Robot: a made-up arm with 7 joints. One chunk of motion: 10 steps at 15 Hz.
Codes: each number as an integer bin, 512 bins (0 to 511) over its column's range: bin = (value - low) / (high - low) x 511, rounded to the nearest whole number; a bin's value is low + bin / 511 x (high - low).
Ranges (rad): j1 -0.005..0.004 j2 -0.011..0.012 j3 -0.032..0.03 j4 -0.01..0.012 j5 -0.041..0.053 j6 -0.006..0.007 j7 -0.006..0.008
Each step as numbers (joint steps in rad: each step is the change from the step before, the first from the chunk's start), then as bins.
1 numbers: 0.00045 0.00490 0.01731 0.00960 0.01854 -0.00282 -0.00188
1 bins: 309 353 406 455 324 125 150
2 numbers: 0.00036 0.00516 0.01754 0.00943 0.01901 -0.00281 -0.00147
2 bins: 304 359 408 451 326 125 165
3 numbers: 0.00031 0.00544 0.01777 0.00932 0.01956 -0.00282 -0.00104
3 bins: 301 365 410 449 329 125 181
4 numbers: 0.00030 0.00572 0.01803 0.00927 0.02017 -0.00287 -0.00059
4 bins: 301 371 412 448 333 123 197
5 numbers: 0.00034 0.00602 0.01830 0.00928 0.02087 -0.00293 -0.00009
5 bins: 303 378 415 448 336 121 216
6 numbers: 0.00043 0.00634 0.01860 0.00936 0.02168 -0.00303 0.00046
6 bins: 308 385 417 450 341 117 236
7 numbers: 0.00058 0.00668 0.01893 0.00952 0.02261 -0.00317 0.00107
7 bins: 317 393 420 453 346 111 258
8 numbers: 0.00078 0.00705 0.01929 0.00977 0.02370 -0.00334 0.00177
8 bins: 328 401 423 459 352 105 284
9 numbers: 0.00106 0.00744 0.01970 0.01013 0.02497 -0.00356 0.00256
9 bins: 344 410 426 468 359 96 312
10 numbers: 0.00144 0.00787 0.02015 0.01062 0.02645 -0.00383 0.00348
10 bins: 366 419 430 479 367 85 346
